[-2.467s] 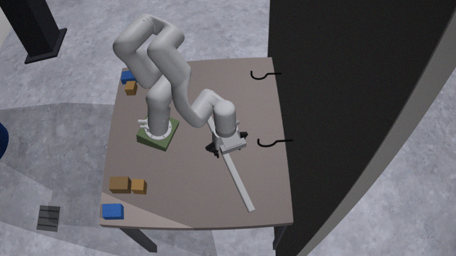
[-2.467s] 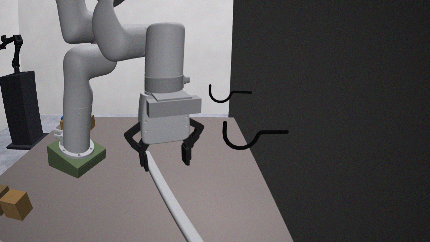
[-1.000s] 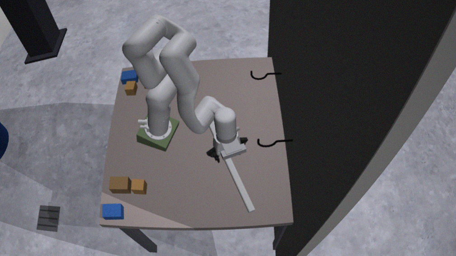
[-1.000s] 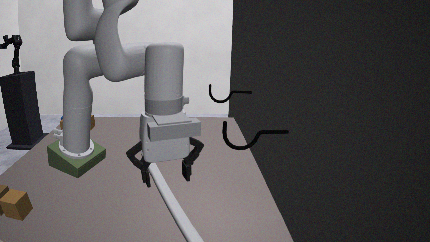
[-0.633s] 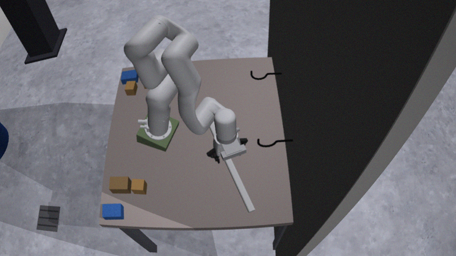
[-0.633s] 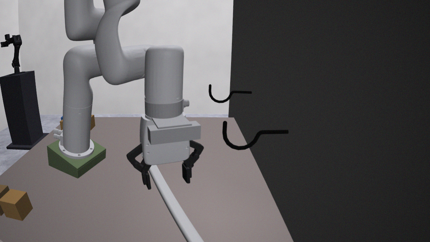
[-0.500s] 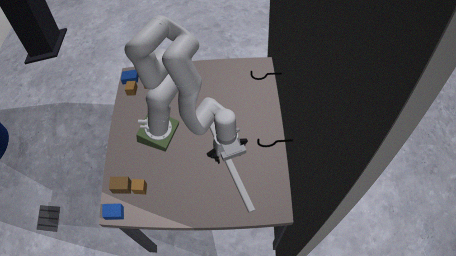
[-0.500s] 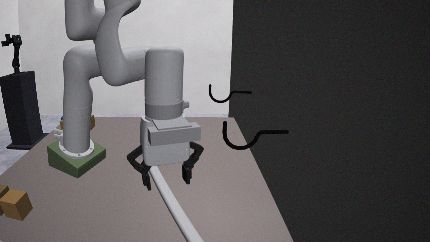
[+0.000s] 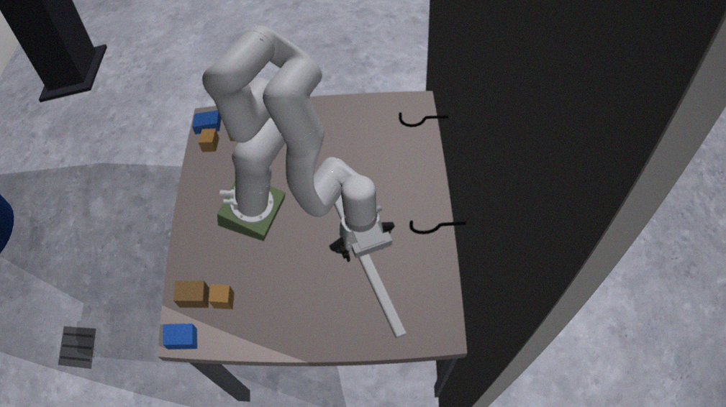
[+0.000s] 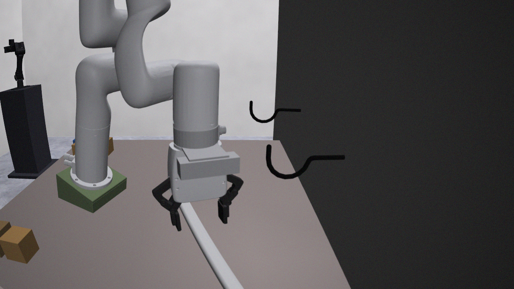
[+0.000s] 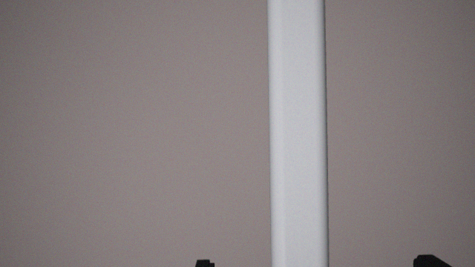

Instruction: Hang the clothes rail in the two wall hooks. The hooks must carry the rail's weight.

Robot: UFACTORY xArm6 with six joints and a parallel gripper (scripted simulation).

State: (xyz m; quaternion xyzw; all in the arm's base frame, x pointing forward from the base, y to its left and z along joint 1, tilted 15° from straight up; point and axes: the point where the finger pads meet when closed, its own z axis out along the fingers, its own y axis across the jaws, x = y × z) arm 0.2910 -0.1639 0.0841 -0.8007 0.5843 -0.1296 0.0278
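Now: the clothes rail 4 cm below my hand. From my hand the other things lie so: dark wall panel (38 cm above, 28 cm ahead, 14 cm to the left).
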